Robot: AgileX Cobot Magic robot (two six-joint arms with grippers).
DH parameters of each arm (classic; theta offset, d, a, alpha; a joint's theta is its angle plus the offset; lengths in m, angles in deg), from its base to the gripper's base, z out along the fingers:
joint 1: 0 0.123 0 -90
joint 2: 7.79 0 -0.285 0
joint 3: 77.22 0 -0.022 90
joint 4: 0 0.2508 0 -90
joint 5: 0 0 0.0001 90
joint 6: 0 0.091 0 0
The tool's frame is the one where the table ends.
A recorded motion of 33 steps. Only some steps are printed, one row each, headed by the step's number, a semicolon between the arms.
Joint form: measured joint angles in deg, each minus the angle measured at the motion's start. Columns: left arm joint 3, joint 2, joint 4, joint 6, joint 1, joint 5; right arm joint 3, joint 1, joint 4, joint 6, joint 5, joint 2.
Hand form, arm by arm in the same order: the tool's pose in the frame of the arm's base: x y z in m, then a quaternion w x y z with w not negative. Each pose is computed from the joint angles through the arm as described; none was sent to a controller.
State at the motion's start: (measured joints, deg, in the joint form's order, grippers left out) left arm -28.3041 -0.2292 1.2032 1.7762 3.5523 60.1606; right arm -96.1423 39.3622 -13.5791 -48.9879 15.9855 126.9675
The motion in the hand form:
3: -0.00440 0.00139 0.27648 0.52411 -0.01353 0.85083 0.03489; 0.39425 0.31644 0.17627 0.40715 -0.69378 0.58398 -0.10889
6: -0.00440 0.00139 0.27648 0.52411 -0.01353 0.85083 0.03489; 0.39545 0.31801 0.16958 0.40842 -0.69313 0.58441 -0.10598
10: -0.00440 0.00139 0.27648 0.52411 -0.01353 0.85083 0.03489; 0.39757 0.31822 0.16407 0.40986 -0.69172 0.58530 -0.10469
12: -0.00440 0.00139 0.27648 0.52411 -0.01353 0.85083 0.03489; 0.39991 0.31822 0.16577 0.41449 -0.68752 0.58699 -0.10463
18: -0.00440 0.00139 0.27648 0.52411 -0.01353 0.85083 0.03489; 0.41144 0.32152 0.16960 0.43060 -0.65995 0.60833 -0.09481
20: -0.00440 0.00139 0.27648 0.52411 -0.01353 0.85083 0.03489; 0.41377 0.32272 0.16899 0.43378 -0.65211 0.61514 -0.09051
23: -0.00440 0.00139 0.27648 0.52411 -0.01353 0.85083 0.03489; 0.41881 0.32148 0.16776 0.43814 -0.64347 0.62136 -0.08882
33: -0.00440 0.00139 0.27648 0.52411 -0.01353 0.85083 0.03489; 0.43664 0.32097 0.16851 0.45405 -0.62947 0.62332 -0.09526
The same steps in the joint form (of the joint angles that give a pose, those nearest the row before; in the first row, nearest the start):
3: 0.00 0.00 0.00 0.00 0.00 0.00; 0.00 0.00 0.11 0.00 -1.32 0.11
6: 0.00 0.00 0.00 0.00 0.00 0.00; -0.06 0.00 0.40 0.00 -2.29 1.03
10: 0.00 0.00 0.00 0.00 0.00 0.00; -0.17 -0.17 0.52 0.06 -3.15 1.83
12: 0.00 0.00 0.00 0.00 0.00 0.00; -0.74 -0.34 0.51 0.40 -3.32 2.00
18: 0.00 0.00 0.00 0.00 0.00 0.00; -4.64 -0.86 0.86 3.84 -2.98 3.84
20: 0.00 0.00 0.00 0.00 0.00 0.00; -5.50 -0.92 0.92 5.04 -2.98 4.41
23: 0.00 0.00 0.00 0.00 0.00 0.00; -6.47 -1.38 0.97 5.90 -3.27 5.16
33: 0.00 0.00 0.00 0.00 0.00 0.00; -11.52 -2.58 0.97 6.07 -3.26 8.02

